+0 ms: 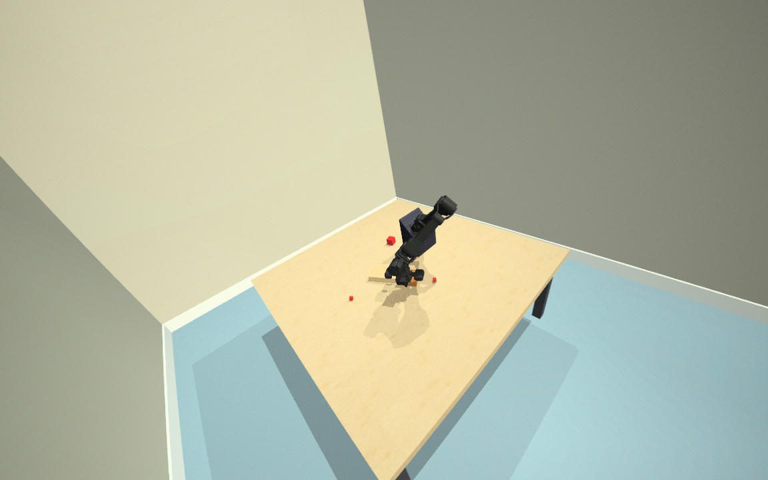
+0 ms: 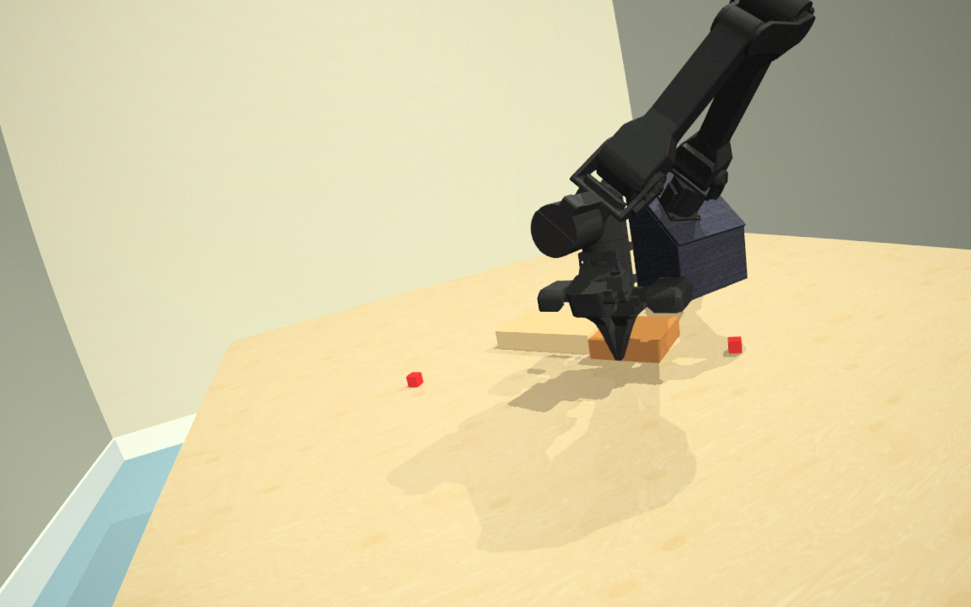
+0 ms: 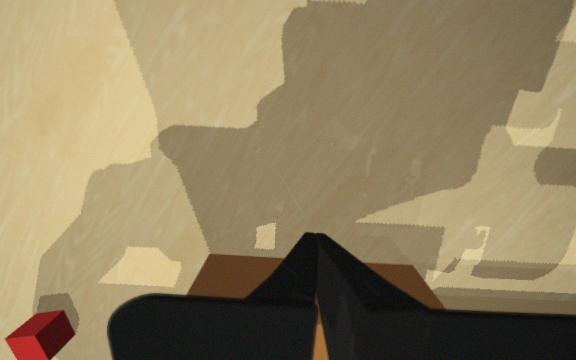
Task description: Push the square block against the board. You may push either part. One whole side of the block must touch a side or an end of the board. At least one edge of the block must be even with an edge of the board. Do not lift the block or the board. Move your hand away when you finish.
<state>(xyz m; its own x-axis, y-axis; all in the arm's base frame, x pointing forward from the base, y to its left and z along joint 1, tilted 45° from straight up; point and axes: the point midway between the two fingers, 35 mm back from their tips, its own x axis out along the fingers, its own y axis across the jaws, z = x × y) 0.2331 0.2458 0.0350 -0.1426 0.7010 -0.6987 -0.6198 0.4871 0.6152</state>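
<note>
Right now the orange-brown square block is 50 mm behind my gripper tip, 40 mm to the right of it and 10 mm above it. From my gripper tip the other things lie so: pale board: 150 mm to the right, 20 mm ahead, 10 mm above.
</note>
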